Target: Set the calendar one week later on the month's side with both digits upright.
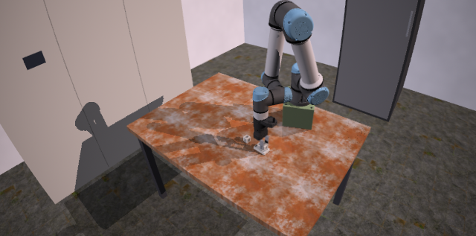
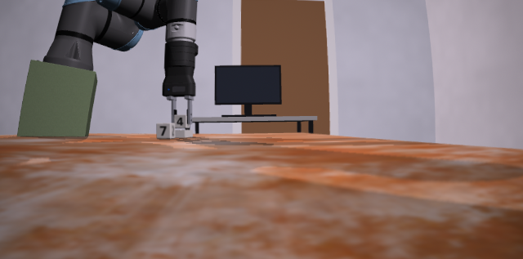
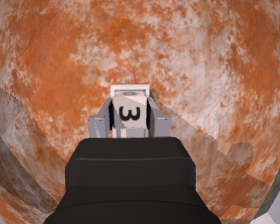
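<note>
Now: hand 4 cm above the white tray and 2 cm to the left of it.
</note>
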